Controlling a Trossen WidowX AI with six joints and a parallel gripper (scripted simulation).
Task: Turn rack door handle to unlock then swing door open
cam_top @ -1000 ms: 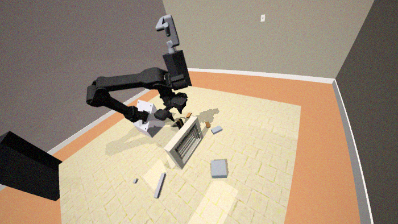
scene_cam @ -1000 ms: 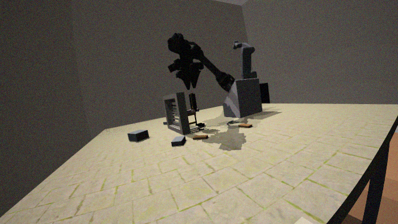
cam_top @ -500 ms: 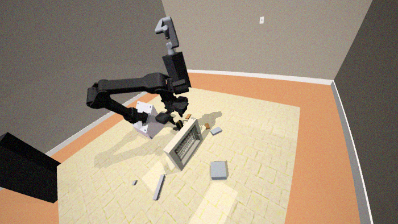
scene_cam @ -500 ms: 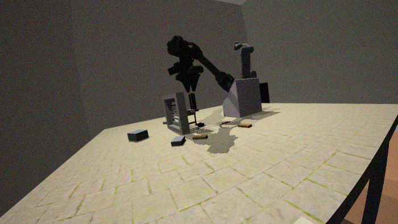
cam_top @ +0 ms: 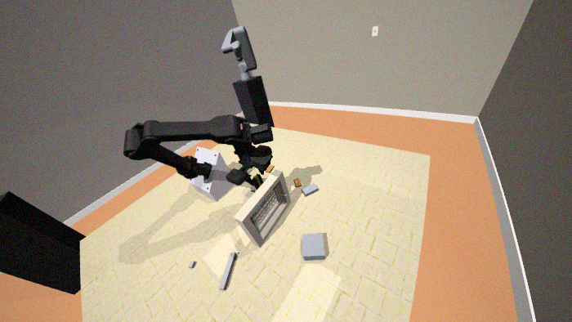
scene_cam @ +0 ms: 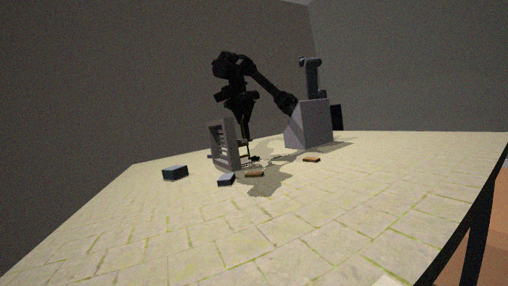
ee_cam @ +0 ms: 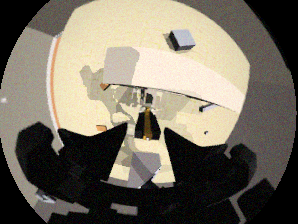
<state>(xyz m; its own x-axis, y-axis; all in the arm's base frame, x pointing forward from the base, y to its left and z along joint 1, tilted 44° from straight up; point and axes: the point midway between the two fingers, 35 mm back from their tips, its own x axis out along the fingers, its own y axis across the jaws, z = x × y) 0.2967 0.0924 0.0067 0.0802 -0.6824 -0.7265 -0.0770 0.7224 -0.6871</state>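
My gripper tip is 5 cm above the upright handle and 1 cm past it. The rest, counted from my gripper tip: long grey bar (28 cm to the right, 14 cm below, 7 cm ahead).
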